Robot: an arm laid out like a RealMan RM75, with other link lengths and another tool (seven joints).
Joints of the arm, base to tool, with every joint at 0 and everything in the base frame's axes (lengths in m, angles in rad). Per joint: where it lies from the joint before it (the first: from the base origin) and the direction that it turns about. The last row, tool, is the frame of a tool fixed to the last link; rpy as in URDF.
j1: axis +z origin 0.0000 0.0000 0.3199
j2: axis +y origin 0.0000 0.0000 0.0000
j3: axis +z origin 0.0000 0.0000 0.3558
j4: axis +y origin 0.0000 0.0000 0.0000
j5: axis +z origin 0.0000 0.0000 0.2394
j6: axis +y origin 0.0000 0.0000 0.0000
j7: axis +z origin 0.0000 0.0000 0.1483
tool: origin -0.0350 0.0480 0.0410 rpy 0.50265 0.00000 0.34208
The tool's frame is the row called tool.
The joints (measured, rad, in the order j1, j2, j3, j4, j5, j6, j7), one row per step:
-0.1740, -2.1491, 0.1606, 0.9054, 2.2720, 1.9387, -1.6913
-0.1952, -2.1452, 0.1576, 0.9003, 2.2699, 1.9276, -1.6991
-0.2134, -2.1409, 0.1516, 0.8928, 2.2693, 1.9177, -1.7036
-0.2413, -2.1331, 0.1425, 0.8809, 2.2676, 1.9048, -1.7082
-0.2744, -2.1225, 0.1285, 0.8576, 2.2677, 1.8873, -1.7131
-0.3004, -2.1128, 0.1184, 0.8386, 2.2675, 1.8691, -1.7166
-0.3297, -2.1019, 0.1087, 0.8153, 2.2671, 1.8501, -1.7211
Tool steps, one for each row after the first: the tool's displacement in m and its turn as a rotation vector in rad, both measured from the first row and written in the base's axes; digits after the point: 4 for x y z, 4 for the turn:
0.0019, 0.0107, 0.0013, 0.0061, 0.0007, -0.0065
0.0033, 0.0198, 0.0024, 0.0133, 0.0003, -0.0109
0.0057, 0.0334, 0.0048, 0.0248, -0.0002, -0.0211
0.0087, 0.0494, 0.0069, 0.0378, -0.0070, -0.0289
0.0107, 0.0627, 0.0089, 0.0497, -0.0090, -0.0331
0.0140, 0.0775, 0.0107, 0.0602, -0.0146, -0.0391

